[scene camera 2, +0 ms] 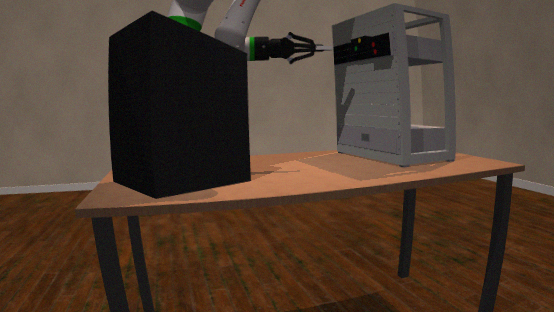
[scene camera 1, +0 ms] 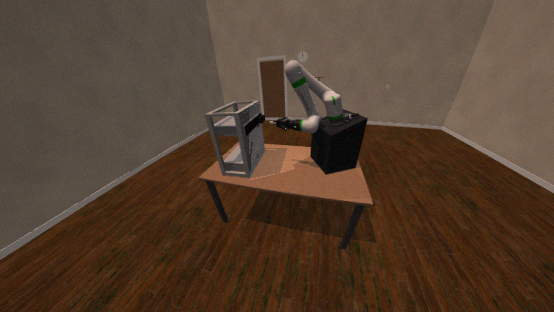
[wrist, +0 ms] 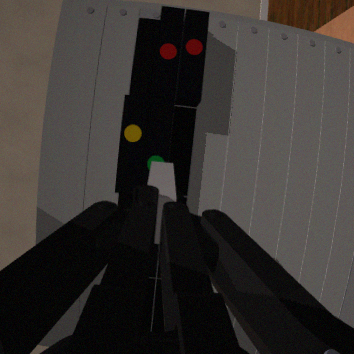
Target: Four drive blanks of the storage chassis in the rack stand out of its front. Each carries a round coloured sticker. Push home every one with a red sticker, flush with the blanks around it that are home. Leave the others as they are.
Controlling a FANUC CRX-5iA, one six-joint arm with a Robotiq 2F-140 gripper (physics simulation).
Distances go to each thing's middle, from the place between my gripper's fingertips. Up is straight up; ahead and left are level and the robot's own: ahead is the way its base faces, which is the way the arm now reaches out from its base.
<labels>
The grey rack [scene camera 2: 372, 53] lies 280 mm ahead of my hand, 140 mm below it and 60 mm to the left of it.
</labels>
